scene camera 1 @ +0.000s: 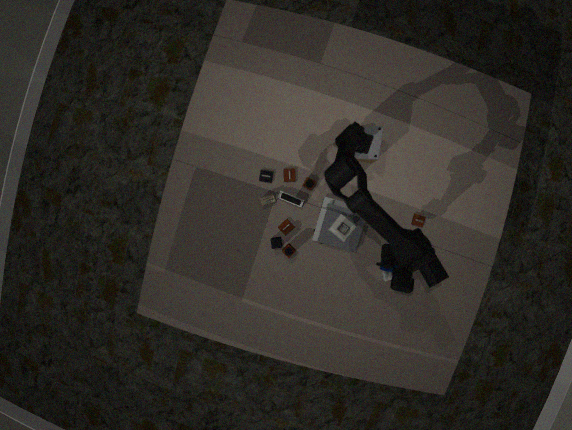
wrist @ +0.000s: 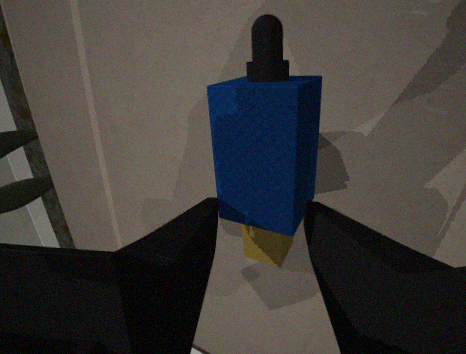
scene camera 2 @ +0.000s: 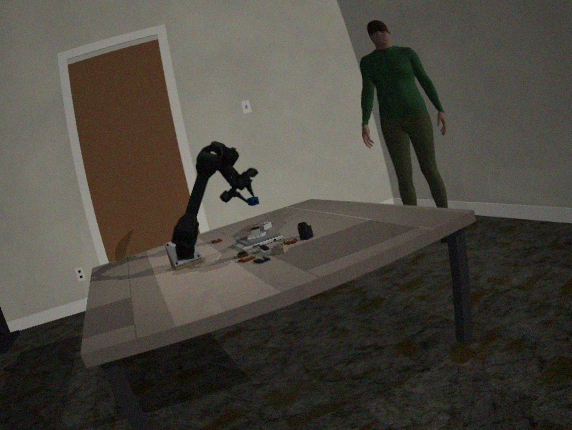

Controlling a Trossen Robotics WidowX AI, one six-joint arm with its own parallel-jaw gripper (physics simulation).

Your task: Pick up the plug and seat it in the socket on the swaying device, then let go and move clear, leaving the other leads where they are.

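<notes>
The plug [scene camera 1: 385, 268] [scene camera 2: 253, 201] [wrist: 260, 155] is a blue block with a black cable stub on one end and a yellow tip on the other. My gripper [scene camera 1: 384, 265] [scene camera 2: 252, 199] [wrist: 261, 210] is shut on the yellow-tip end of the blue body and holds it well above the table, with the yellow tip projecting between the fingers. The device has a grey plate [scene camera 1: 327, 237] [scene camera 2: 274, 240] on the table, bearing a pale square socket [scene camera 1: 343, 228] [scene camera 2: 256, 232]. The socket does not show in the wrist view.
A white block [scene camera 1: 387, 276] [scene camera 2: 266, 226] stands near the device. Several small orange, dark and beige pieces lie beyond the device's other side, including an orange one [scene camera 1: 286, 226] and a white-framed bar [scene camera 1: 291, 198]. Another orange piece [scene camera 1: 418, 220] [scene camera 2: 216, 241] lies apart, nearer the arm's side.
</notes>
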